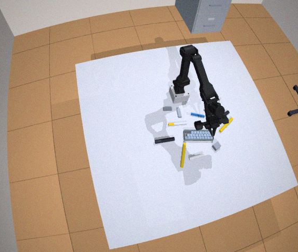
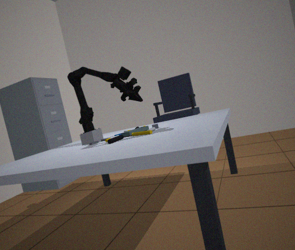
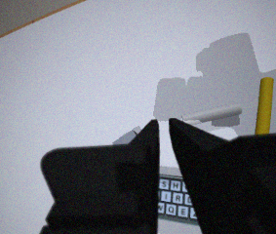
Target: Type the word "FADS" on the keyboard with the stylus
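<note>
Right now the blue stylus is 23 cm behind my gripper tip, 2 cm to the right of it and 18 cm below it. Also, from my gripper tip: white stick 5 cm ahead, 7 cm to the right, 18 cm below; then grey stylus tip 24 cm behind, 5 cm to the right, 18 cm below; then grey block 1 cm ahead, 8 cm to the left, 17 cm below.
</note>
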